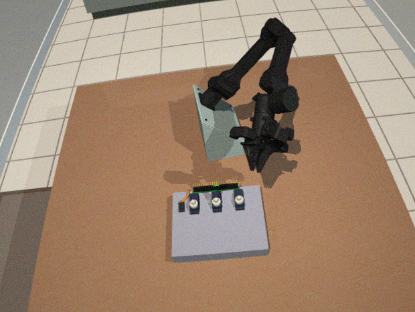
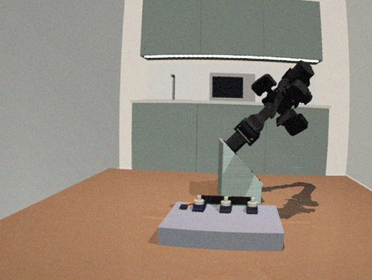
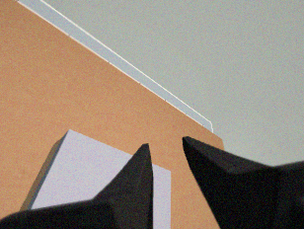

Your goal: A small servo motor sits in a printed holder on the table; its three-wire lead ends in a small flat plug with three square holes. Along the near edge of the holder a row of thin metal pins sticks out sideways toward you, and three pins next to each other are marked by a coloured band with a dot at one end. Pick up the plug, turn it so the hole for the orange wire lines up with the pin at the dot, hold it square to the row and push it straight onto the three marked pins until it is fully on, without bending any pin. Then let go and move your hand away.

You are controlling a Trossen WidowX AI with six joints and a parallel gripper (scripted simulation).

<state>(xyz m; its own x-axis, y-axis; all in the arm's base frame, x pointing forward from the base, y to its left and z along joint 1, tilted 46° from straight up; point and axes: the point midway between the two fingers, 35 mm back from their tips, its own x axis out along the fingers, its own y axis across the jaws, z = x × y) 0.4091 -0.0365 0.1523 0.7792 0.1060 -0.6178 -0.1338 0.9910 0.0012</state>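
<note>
Right now my gripper tip is 140 mm past the green band, 100 mm to the left of it and 230 mm above it. Round my gripper tip: grey holder block: 20 mm ahead, 120 mm to the right, 280 mm below.
</note>
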